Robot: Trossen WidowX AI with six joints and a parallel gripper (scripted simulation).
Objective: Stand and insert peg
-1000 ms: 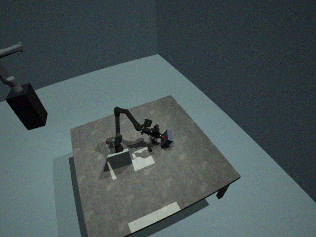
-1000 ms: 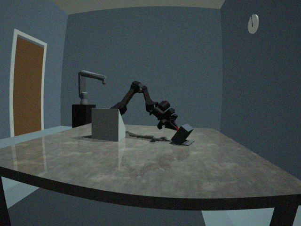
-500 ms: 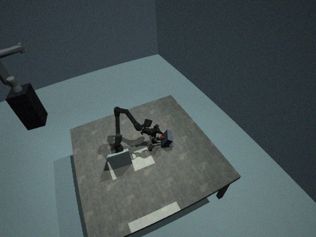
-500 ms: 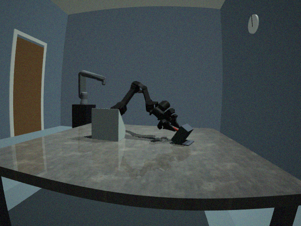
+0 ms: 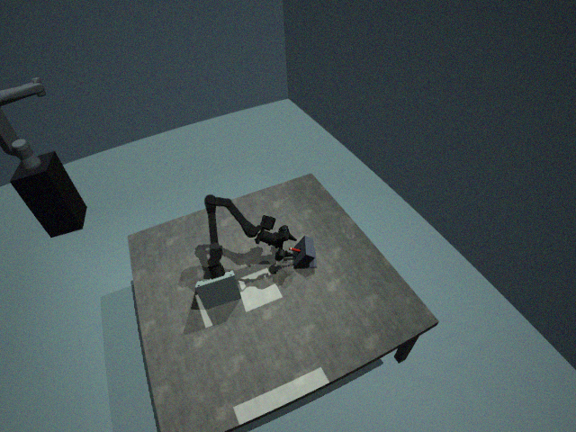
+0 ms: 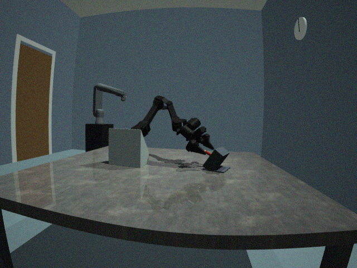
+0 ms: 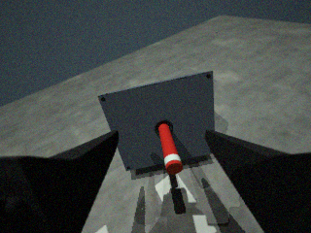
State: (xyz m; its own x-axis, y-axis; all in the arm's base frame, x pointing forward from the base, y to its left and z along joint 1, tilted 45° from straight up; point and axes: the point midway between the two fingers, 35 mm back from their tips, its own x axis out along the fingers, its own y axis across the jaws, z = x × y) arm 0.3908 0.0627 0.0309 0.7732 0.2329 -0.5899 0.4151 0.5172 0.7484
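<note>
The red peg is 10 mm behind my gripper tip and 10 mm below it. Round my gripper tip: sloped panel (40 mm ahead, 20 mm to the right, 40 mm below).
</note>
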